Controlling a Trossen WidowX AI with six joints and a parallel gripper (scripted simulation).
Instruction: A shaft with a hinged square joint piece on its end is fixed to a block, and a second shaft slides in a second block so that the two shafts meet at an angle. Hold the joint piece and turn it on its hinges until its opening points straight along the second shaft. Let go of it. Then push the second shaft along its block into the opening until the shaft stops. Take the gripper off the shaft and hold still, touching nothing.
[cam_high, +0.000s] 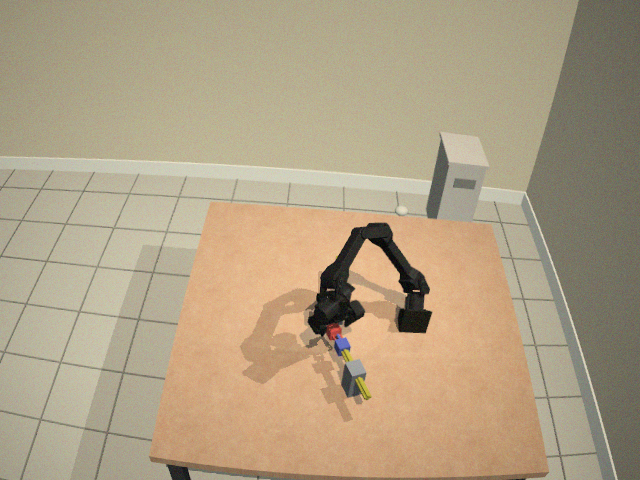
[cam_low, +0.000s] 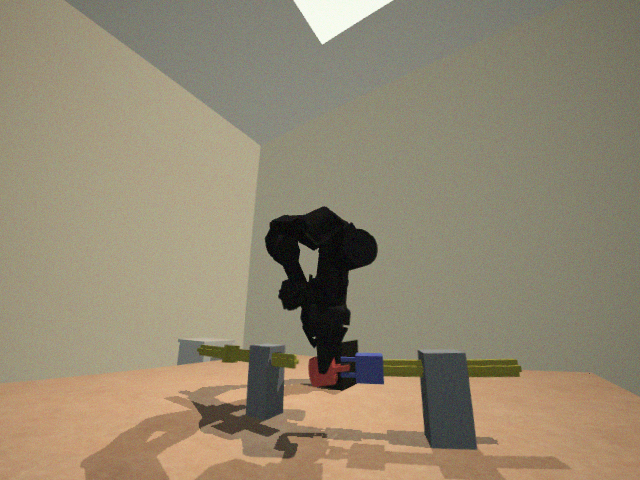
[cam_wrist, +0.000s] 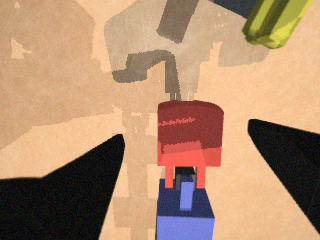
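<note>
Right now the red joint piece is right at my gripper tip.
</note>
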